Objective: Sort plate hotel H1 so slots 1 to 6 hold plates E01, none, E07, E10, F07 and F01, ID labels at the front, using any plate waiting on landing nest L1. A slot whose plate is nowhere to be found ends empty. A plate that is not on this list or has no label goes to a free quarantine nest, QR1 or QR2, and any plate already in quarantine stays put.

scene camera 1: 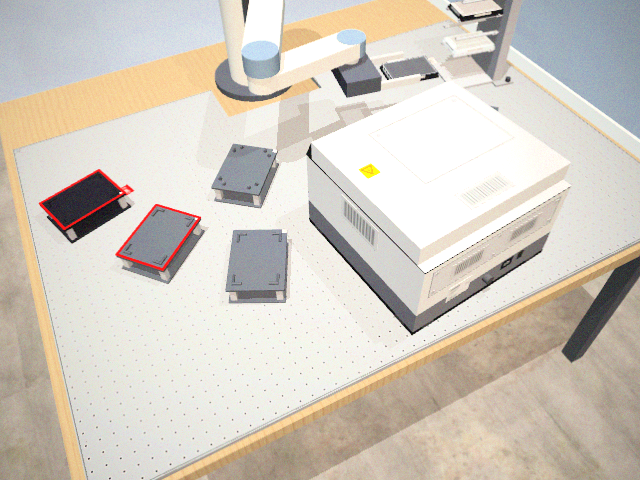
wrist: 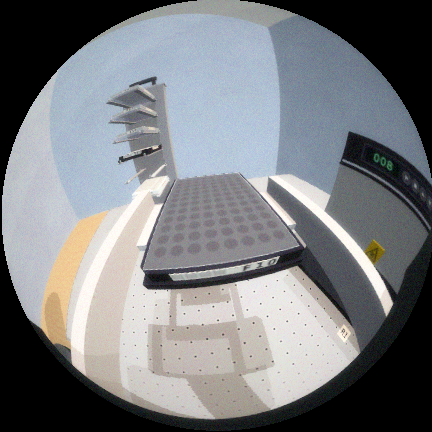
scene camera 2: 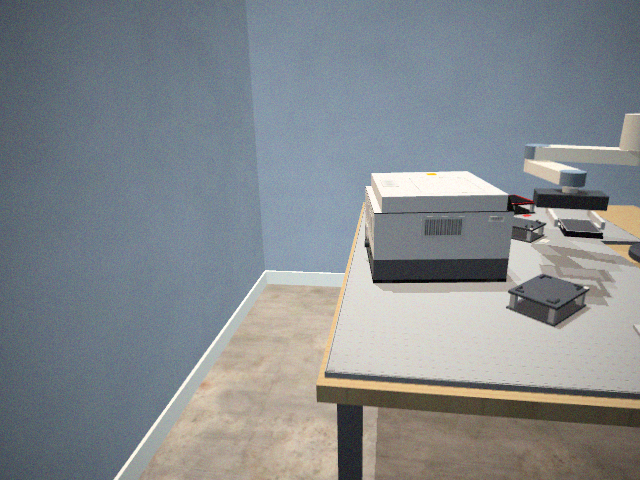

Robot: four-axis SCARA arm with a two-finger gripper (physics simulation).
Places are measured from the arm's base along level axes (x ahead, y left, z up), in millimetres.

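Pixels of known places: gripper, fingertip midpoint: (scene camera 1: 410, 66) (wrist: 210, 191) (scene camera 2: 579, 224).
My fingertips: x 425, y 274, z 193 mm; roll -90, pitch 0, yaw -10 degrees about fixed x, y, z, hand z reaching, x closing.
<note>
Ahead of a thing's pixels: the offset from my fingertips to its top centre. "spot": to the spot under its first point.
My gripper (scene camera 1: 410, 67) (scene camera 2: 579, 225) (wrist: 210, 191) is shut on a dark plate {dx -1, dy -4, dz -3 mm} (scene camera 1: 403, 69) (scene camera 2: 583, 227) (wrist: 215, 245), gripped by its long sides. Its front label reads F10 in the wrist view. It hangs level above the table, clear of the hotel. Hotel H1 (scene camera 1: 502, 46) (wrist: 167, 135) stands beyond it, to the left in the wrist view. A black plate {dx -119, dy +286, dz +38 mm} (scene camera 1: 475, 10) (wrist: 140, 154) with a light top sits in it, with paler plates above. A white plate {dx -119, dy +286, dz -68 mm} (scene camera 1: 469, 45) (wrist: 159, 187) sits low in it. Hotel labels are too oblique to read. L1 cannot be identified.
A large white instrument {dx +368, dy -187, dz +74 mm} (scene camera 1: 439, 155) (scene camera 2: 439, 237) stands beside the arm. Two red-edged nests {spot: dx +129, dy -739, dz -130 mm} (scene camera 1: 155, 237) {spot: dx -68, dy -852, dz -130 mm} (scene camera 1: 85, 198) and two grey nests {spot: dx +11, dy -476, dz -131 mm} (scene camera 1: 245, 167) {spot: dx +295, dy -563, dz -130 mm} (scene camera 1: 257, 260) stand left of it. Another grey nest {dx +99, dy +126, dz -125 mm} (scene camera 2: 547, 291) stands near scene camera 2. A device display {spot: dx +177, dy -78, dz +53 mm} (wrist: 383, 161) reads 008.
</note>
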